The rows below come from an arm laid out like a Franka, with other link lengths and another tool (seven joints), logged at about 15 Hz.
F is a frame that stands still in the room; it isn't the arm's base.
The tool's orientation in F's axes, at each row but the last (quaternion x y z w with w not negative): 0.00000 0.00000 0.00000 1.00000; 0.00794 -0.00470 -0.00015 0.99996; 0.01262 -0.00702 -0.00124 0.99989; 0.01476 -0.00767 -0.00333 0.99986
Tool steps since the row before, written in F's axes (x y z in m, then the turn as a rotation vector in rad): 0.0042 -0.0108 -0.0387 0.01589 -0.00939 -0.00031; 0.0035 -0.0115 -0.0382 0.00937 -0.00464 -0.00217; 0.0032 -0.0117 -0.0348 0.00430 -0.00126 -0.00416; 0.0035 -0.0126 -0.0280 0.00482 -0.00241 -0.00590
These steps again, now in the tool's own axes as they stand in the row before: 0.0042 -0.0108 -0.0387 0.01589 -0.00939 -0.00031; 0.0031 -0.0121 -0.0380 0.00935 -0.00467 -0.00218; 0.0027 -0.0126 -0.0345 0.00424 -0.00135 -0.00419; 0.0032 -0.0134 -0.0277 0.00475 -0.00255 -0.00590
